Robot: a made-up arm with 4 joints.
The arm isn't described. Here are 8 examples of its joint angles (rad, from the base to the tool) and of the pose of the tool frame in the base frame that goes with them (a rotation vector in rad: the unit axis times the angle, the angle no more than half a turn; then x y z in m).
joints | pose
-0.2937 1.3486 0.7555 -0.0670 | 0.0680 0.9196 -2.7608 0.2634 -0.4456 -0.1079
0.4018 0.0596 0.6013 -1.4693 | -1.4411 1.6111 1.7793 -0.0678 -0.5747 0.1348
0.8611 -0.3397 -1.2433 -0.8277 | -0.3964 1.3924 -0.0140 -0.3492 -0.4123 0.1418
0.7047 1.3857 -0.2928 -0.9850 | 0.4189 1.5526 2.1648 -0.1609 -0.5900 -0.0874
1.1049 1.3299 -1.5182 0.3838 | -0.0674 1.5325 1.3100 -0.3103 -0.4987 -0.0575
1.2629 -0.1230 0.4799 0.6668 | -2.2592 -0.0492 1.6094 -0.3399 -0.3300 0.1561
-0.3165 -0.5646 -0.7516 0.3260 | -2.4754 -0.4027 0.9438 0.0971 -0.5442 0.1712
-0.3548 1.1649 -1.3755 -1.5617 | -0.1385 2.9042 0.6356 0.2735 -0.4708 0.0101
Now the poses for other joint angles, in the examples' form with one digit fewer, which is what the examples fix.
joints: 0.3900 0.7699 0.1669 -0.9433
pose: -0.758 1.244 2.376 0.001 -0.607 0.014
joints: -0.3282 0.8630 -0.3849 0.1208
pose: -1.392 0.133 2.779 0.301 -0.470 0.000
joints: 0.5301 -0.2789 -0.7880 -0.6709
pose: -1.117 1.299 0.662 -0.218 -0.529 0.152
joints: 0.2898 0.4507 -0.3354 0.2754
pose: -1.652 0.199 1.998 0.031 -0.580 0.079
